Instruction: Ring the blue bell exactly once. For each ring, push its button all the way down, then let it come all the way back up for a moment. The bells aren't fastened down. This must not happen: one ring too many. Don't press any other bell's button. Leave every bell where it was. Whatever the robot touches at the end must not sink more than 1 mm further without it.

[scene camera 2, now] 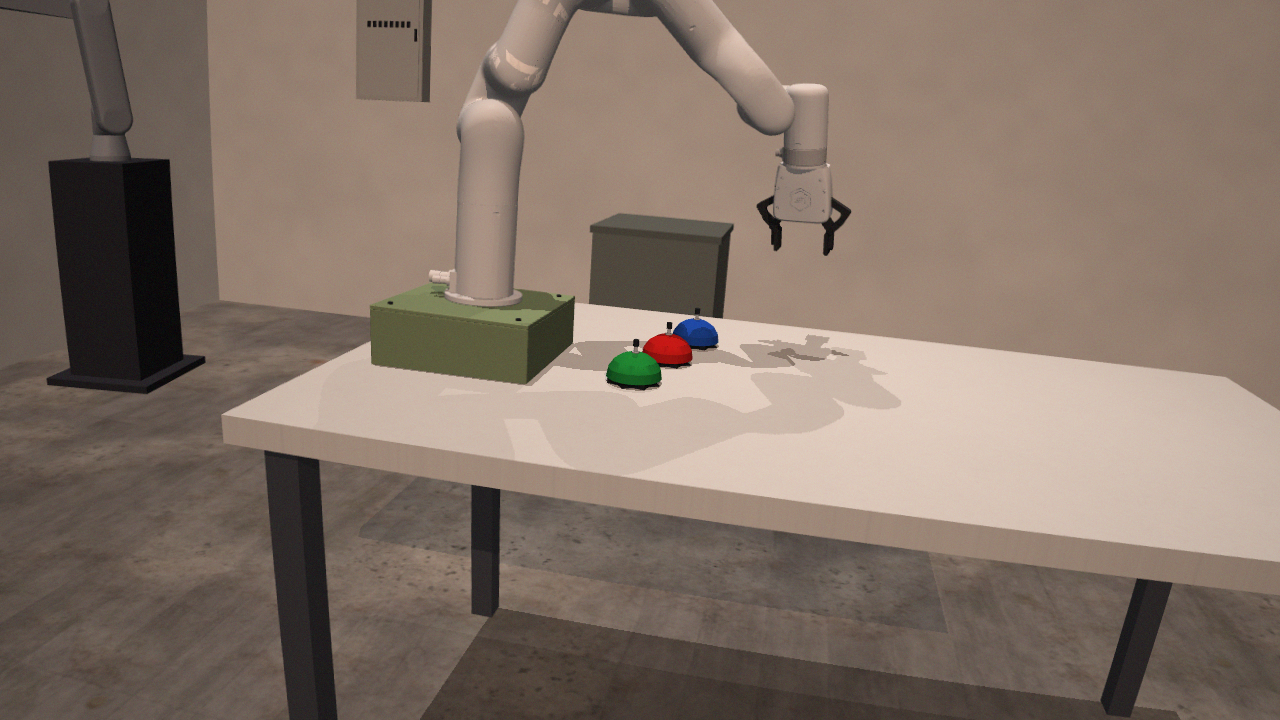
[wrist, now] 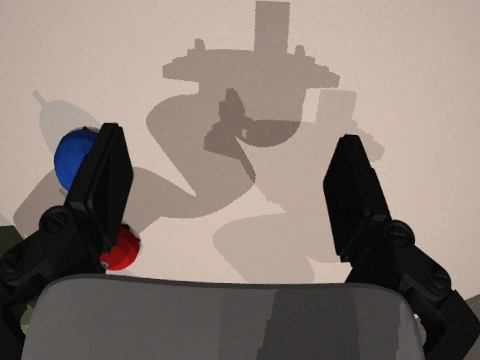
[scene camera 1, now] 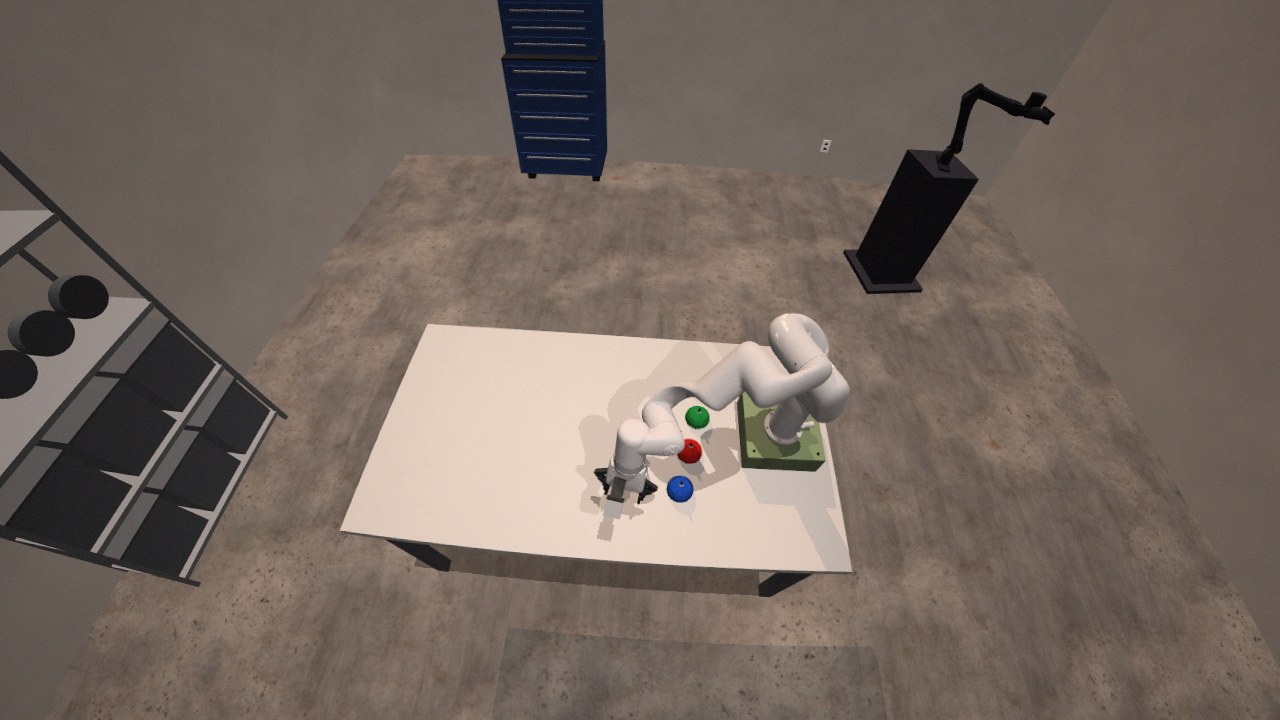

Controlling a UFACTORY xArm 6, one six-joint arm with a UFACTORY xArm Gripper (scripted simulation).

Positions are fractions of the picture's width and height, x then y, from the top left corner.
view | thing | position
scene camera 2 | red bell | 0.52, 0.49
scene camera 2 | blue bell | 0.55, 0.46
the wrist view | my gripper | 0.48, 0.42
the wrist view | red bell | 0.26, 0.70
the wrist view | blue bell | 0.15, 0.41
